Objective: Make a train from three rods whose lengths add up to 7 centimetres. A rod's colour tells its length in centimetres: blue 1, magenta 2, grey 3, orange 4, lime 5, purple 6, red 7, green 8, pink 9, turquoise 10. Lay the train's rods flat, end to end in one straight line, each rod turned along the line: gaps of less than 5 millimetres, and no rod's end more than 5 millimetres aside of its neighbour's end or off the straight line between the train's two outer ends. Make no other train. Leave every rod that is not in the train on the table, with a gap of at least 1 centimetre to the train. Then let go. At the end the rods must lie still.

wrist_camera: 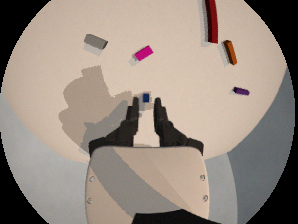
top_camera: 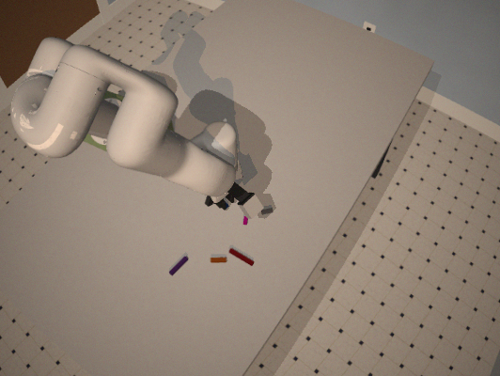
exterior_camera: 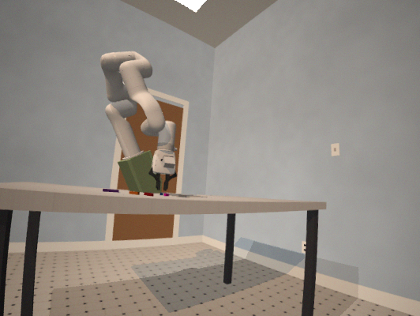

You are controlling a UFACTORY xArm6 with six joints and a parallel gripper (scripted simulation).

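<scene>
Right now the blue rod is 4 cm below my hand. Also, from my hand: red rod: 13 cm ahead, 9 cm to the right, 4 cm below; then magenta rod: 7 cm ahead, 4 cm below; then grey rod: 10 cm ahead, 6 cm to the left, 4 cm below.
</scene>
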